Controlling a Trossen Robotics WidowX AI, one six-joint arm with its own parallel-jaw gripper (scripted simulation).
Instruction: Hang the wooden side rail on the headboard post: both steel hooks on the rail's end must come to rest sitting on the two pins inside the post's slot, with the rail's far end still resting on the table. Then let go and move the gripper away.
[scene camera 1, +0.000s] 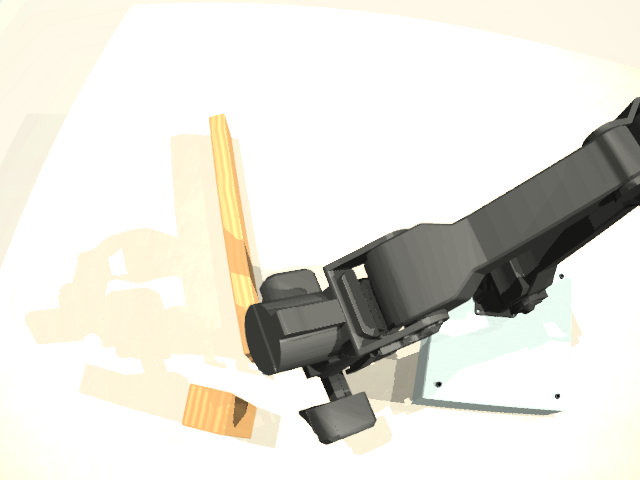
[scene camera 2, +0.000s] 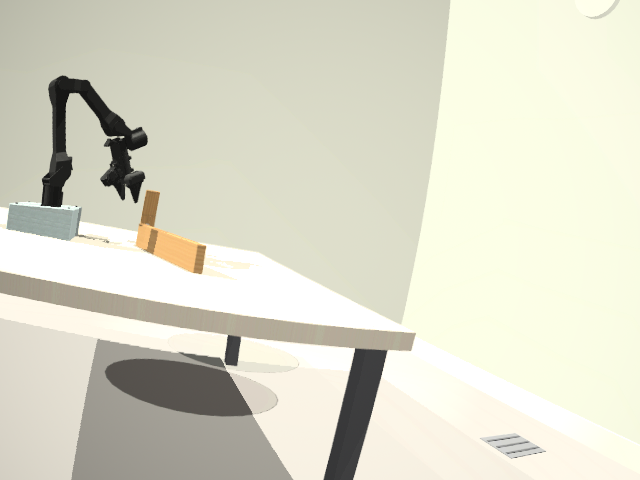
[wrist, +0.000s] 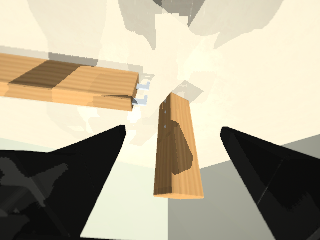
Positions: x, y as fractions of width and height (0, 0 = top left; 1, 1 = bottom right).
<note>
My gripper (scene camera 1: 0.45, 0.79) is open and holds nothing. I also see a wooden side rail (scene camera 1: 0.38, 0.59) and a headboard post (scene camera 1: 0.33, 0.85).
The wooden side rail also shows in scene camera 2 (scene camera 2: 0.30, 0.53). My gripper also shows in scene camera 2 (scene camera 2: 0.20, 0.42) and in the wrist view (wrist: 0.54, 0.54). The headboard post also shows in the wrist view (wrist: 0.55, 0.73).
</note>
